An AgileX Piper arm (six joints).
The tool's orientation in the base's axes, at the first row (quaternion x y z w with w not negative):
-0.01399, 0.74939, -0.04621, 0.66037
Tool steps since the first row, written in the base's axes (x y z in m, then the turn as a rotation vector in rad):
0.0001, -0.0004, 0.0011, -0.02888, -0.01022, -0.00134
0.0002, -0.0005, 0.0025, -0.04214, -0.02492, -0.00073
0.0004, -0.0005, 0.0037, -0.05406, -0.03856, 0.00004
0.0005, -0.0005, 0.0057, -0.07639, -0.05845, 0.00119
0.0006, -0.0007, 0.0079, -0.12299, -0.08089, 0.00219
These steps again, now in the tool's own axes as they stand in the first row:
-0.0011, -0.0005, 0.0000, 0.00584, -0.01121, -0.02794
-0.0025, -0.0007, -0.0001, 0.00814, -0.02643, -0.04041
-0.0037, -0.0008, 0.0000, 0.01001, -0.04055, -0.05162
-0.0057, -0.0010, -0.0002, 0.01335, -0.06134, -0.07288
-0.0078, -0.0014, -0.0003, 0.02014, -0.08563, -0.11805

